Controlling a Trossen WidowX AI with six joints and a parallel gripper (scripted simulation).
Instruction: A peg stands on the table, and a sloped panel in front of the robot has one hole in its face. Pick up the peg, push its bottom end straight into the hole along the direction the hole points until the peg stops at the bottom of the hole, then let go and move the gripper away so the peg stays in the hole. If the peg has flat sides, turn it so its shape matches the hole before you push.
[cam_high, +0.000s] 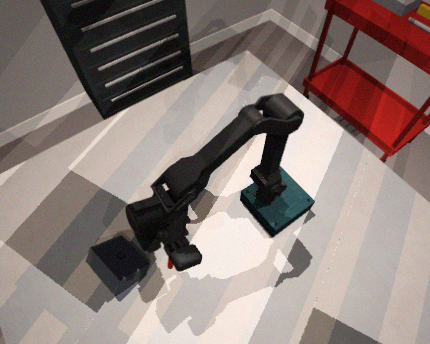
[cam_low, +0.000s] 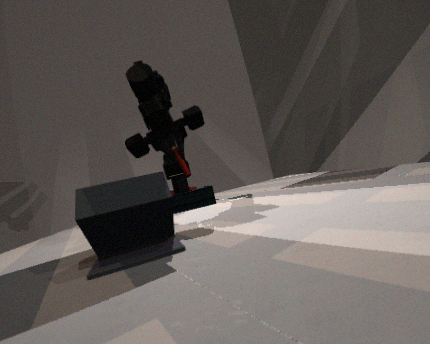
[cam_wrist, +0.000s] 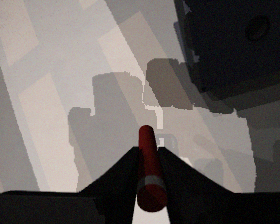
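My gripper tip is 120 mm to the left of the grey sloped panel, 110 mm short of it and 80 mm above it. From my gripper tip the other things lie so: red peg: 10 mm behind, 10 mm above.
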